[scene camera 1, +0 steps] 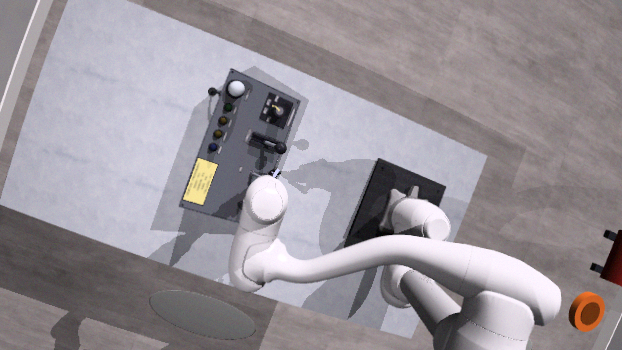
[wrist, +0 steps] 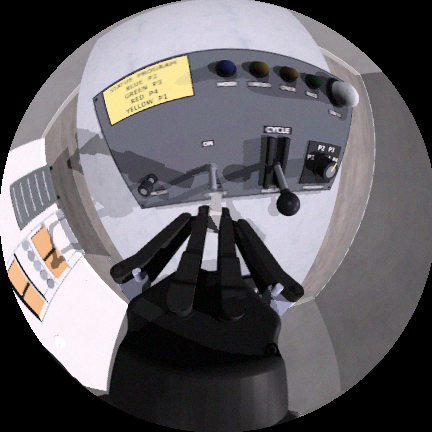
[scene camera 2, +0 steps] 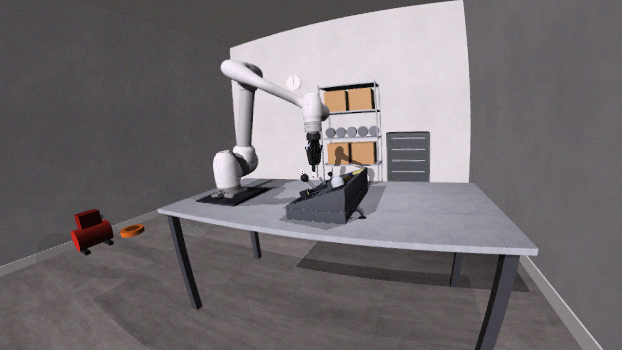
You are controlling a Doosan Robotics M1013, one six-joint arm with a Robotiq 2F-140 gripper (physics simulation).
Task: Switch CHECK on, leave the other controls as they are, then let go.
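Frame: origin at the arm's base, x left, y back, z up, level; millimetres.
Where they show: gripper, fingertip midpoint: [wrist: 215,201] [scene camera 2: 315,177]; arm's base, origin of the base link: [scene camera 1: 403,215] [scene camera 2: 230,193].
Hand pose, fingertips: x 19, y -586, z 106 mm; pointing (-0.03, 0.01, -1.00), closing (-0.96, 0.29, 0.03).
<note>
Things, the pixels of their top centre, and the offset from my fingertips. "spot": a spot on its surface instead.
- silver toggle, middle of its top: [wrist: 211,179] dx +0, dy -37, dz +4 mm
- label, surface spot: [wrist: 208,143] spot: dx -4, dy -95, dz -23 mm
- CYCLE lever, middle of its top: [wrist: 293,208] [scene camera 1: 281,148] [scene camera 2: 304,173] dx -118, dy +13, dz +44 mm
- rotary knob, middle of its top: [wrist: 331,171] [scene camera 1: 279,110] dx -240, dy -30, dz -1 mm
- small black control, middle of its top: [wrist: 140,186] dx +119, dy -53, dz +9 mm
- white dome, surface spot: [wrist: 344,94] [scene camera 1: 237,95] spot: dx -237, dy -179, dz +48 mm
- yellow note, surface spot: [wrist: 150,90] [scene camera 1: 204,178] spot: dx +63, dy -201, dz +11 mm
The grey control panel [scene camera 1: 231,165] [scene camera 2: 320,212] [wrist: 225,112] stands on the table. A silver toggle [wrist: 213,176] stands under the ON label [wrist: 208,143]; the small label at its base is too blurred to read as CHECK, and its exact position is unclear. My gripper [scene camera 1: 274,173] [scene camera 2: 313,169] [wrist: 215,201] is shut with nothing gripped. Its tips are near the toggle's base in the wrist view, with a pale strip showing between them; contact cannot be told. The CYCLE lever [scene camera 1: 280,147] [scene camera 2: 304,177] [wrist: 288,202] has its black ball at the panel's near edge. The rotary knob [scene camera 1: 278,111] [wrist: 328,171] points near P4.
A small black control [wrist: 147,185] is left of the toggle in the wrist view. Several lamps, a white dome [scene camera 1: 236,88] [scene camera 2: 337,181] [wrist: 344,94] and a yellow note [scene camera 1: 200,181] [wrist: 150,90] are on the panel's far side. The arm stands on a black base plate [scene camera 1: 367,200] [scene camera 2: 260,192].
</note>
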